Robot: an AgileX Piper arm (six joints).
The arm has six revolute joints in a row. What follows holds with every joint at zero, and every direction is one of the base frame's.
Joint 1 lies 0.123 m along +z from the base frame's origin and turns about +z.
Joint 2 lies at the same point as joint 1 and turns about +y.
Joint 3 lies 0.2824 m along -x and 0.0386 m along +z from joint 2 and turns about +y.
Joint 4 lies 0.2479 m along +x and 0.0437 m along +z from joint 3 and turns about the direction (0.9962, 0, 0.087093).
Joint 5 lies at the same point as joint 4 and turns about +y.
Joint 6 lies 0.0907 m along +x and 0.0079 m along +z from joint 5 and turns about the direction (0.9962, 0, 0.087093).
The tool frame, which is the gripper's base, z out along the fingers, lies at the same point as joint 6; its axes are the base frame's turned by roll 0, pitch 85 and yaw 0 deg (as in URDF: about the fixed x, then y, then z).
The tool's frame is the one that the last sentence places.
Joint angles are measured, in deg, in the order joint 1, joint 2, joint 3, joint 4, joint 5, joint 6. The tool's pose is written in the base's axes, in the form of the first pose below.
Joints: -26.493 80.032 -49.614 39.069 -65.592 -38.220
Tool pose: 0.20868 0.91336 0.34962 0.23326; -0.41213 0.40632 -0.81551 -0.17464; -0.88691 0.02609 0.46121 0.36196; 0 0 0 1
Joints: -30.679 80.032 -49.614 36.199 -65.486 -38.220
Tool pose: 0.16675 0.93291 0.31918 0.22262; -0.45562 0.35998 -0.81414 -0.18895; -0.87442 -0.00967 0.48508 0.36413; 0 0 0 1
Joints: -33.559 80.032 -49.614 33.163 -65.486 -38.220
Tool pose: 0.13161 0.94172 0.30960 0.21574; -0.49486 0.33303 -0.80262 -0.19748; -0.85895 -0.04758 0.50985 0.36638; 0 0 0 1
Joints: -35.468 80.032 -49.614 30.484 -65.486 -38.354
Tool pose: 0.10226 0.94473 0.31151 0.21166; -0.52680 0.31706 -0.78864 -0.20239; -0.84381 -0.08345 0.53011 0.36823; 0 0 0 1
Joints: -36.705 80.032 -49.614 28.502 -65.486 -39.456
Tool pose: 0.06503 0.94649 0.31612 0.20922; -0.55441 0.29766 -0.77719 -0.20527; -0.82970 -0.12472 0.54410 0.36950; 0 0 0 1
